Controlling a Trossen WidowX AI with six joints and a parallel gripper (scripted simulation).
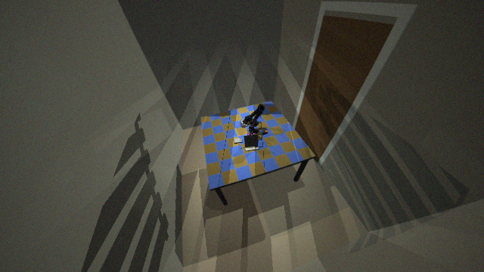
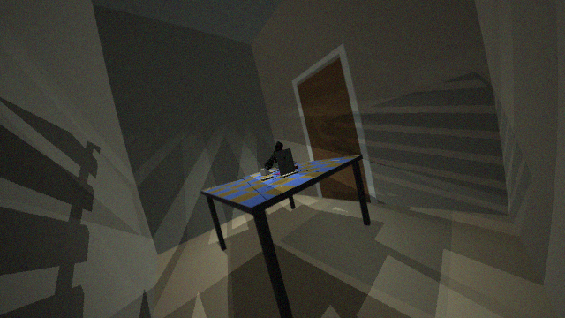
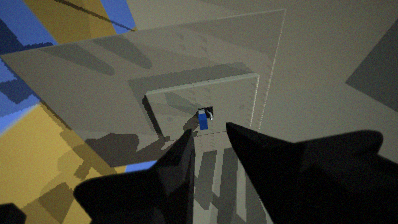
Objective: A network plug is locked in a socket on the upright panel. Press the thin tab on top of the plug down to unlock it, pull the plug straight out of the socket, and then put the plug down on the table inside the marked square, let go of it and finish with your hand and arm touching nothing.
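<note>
Now: gripper tip 3 cm short of the blue plug and 1 cm to the left of it. Round my gripper tip: orange object (28 cm to the left, 15 cm below, 11 cm behind); upright panel (5 cm below, 5 cm ahead, 2 cm to the right).
</note>
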